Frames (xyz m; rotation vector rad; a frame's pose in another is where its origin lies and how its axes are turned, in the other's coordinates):
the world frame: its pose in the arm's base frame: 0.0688 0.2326 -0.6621 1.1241 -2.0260 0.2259
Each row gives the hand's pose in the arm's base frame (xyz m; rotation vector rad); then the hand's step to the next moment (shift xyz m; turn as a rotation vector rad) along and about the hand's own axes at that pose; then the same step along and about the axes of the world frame.
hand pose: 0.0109 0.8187 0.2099 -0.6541 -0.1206 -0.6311
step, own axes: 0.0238 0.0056 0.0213 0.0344 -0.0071 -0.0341
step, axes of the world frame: 0.0052 -0.0122 -0.0296 0.0117 -0.0439 0.0183
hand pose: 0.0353 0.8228 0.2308 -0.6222 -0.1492 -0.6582
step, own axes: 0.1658 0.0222 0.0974 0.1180 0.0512 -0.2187
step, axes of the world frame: 0.0526 -0.1017 -0.1561 -0.0486 -0.2142 0.1271
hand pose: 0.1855 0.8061 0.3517 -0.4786 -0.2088 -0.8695
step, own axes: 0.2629 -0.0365 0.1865 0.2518 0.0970 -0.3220
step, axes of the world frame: 0.2209 -0.1181 -0.2061 -0.0490 -0.3868 0.1564
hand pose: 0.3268 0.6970 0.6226 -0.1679 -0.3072 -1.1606
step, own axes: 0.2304 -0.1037 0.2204 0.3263 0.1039 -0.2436
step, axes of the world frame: 0.3266 -0.0122 -0.0749 0.0401 -0.4067 0.0980
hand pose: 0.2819 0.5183 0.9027 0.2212 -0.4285 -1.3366
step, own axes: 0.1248 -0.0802 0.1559 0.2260 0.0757 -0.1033
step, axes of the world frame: 0.2072 0.0435 0.0386 0.0738 -0.2462 0.0376
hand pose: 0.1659 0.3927 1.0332 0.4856 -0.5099 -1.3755
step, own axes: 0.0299 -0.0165 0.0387 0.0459 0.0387 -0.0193
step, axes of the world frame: 0.0467 0.0108 0.0191 0.0189 -0.0586 -0.0138
